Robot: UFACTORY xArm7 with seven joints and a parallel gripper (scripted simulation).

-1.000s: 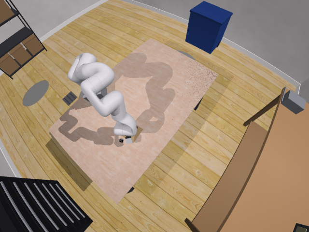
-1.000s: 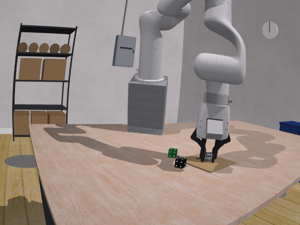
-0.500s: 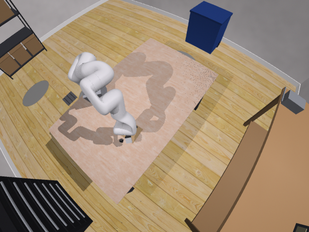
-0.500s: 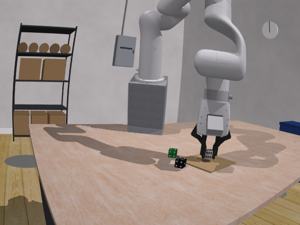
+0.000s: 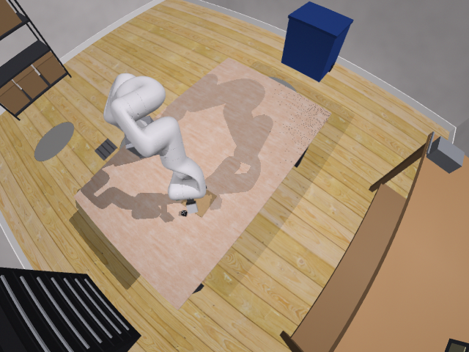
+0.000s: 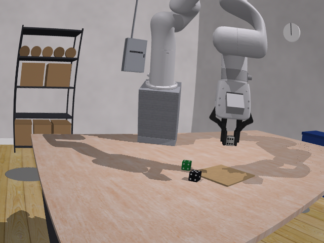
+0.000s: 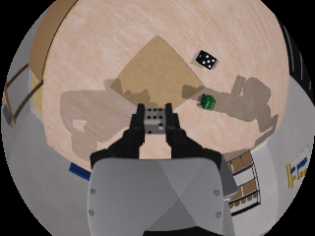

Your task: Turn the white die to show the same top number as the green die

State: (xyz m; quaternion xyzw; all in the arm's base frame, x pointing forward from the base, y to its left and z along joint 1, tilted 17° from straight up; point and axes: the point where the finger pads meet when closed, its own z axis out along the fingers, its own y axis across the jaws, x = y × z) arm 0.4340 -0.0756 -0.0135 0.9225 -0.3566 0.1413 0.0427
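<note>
Now: hand 110 mm above the brown mat. From my hand the other things lie so: green die 100 mm behind, 50 mm to the right, 100 mm below; then black die 20 mm behind, 100 mm to the right, 100 mm below; then white die 10 mm below.
</note>
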